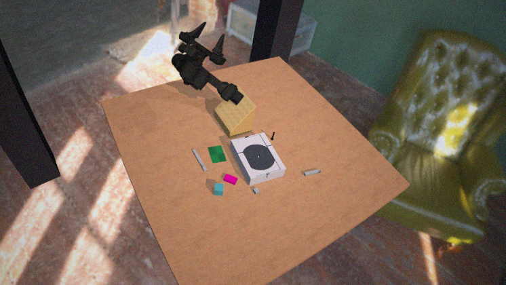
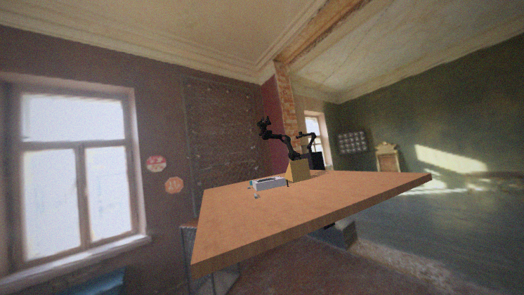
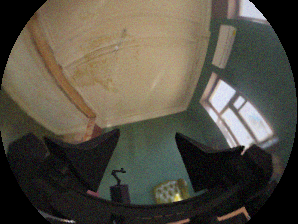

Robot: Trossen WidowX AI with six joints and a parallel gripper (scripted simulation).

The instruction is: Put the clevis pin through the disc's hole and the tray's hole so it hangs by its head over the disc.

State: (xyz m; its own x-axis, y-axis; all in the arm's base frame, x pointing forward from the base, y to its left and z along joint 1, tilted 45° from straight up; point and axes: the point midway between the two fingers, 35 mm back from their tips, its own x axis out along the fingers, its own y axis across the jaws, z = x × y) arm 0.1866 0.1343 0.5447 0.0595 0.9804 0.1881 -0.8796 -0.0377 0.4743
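Right now the dark clevis pin is 100 mm ahead of my gripper tip, 350 mm to the left of it and 650 mm below it. The rest, counted from my gripper tip: green tile: 40 mm ahead, 40 mm to the left, 680 mm below; dark grey disc: 190 mm ahead, 180 mm to the left, 620 mm below; rimmed tray: 180 mm ahead, 180 mm to the left, 630 mm below.
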